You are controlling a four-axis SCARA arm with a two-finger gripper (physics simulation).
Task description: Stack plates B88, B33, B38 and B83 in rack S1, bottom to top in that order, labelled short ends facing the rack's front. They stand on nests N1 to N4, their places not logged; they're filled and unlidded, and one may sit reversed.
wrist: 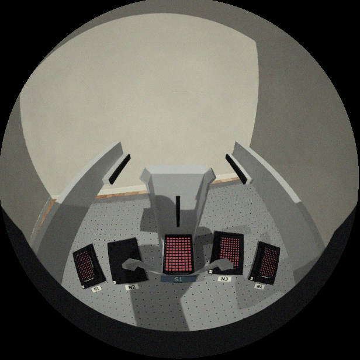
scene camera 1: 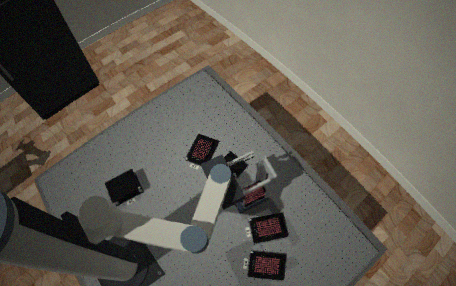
Labels:
my gripper: wrist; scene camera 1
same spot on my gripper: (wrist: 304,245) = (scene camera 1: 243,191)

